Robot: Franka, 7 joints.
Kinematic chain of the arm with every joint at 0, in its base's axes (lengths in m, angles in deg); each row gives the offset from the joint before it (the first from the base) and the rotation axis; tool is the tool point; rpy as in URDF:
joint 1: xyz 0 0 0.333 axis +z
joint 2: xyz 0 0 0 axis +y
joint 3: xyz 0 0 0.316 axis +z
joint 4: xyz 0.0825 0 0 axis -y
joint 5: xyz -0.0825 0 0.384 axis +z
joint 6: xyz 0 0 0 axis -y
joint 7: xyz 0.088 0 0 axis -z
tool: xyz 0 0 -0.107 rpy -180 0 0
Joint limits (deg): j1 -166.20..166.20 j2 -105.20..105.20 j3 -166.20..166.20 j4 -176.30..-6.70 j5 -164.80..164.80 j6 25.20..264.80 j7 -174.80..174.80
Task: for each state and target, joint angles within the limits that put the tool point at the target. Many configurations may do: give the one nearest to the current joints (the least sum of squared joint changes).
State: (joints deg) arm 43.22 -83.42 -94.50 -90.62 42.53 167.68 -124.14
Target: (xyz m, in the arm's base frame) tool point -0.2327 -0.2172 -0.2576
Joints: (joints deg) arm 14.42 -92.34 -159.01 -106.71 50.98 177.74 -124.14
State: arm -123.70 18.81 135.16 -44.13 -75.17 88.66 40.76
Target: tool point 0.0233 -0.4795 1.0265
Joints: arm -119.00 38.79 126.06 -30.01 -82.51 117.07 40.76
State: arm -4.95 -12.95 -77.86 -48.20 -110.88 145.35 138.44
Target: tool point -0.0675 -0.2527 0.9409
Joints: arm -19.99 -53.56 -36.48 -90.51 -120.03 188.76 138.44
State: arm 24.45 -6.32 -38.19 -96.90 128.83 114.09 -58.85
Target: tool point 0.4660 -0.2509 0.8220
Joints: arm 18.42 -12.58 -44.40 -94.35 129.42 114.52 -58.85
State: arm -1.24 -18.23 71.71 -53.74 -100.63 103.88 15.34
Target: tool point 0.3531 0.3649 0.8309
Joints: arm -11.19 -9.93 61.02 -84.85 -91.21 90.66 15.34
